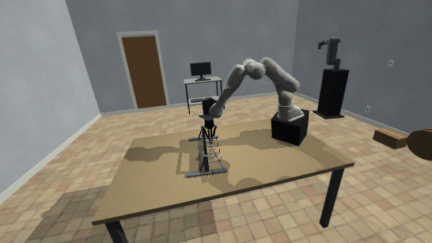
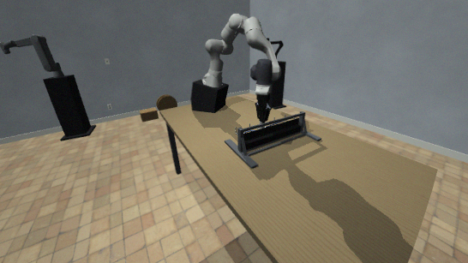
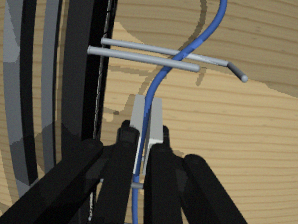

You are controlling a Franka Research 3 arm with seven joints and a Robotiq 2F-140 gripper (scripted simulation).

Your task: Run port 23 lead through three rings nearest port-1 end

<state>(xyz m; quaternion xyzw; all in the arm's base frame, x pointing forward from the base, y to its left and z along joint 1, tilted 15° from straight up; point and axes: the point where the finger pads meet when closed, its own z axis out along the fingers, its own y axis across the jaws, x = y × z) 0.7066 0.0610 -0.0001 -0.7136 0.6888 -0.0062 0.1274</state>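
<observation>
Right now my hand is 60 mm short of the rack, 50 mm to the right of it and 20 mm above it.
</observation>
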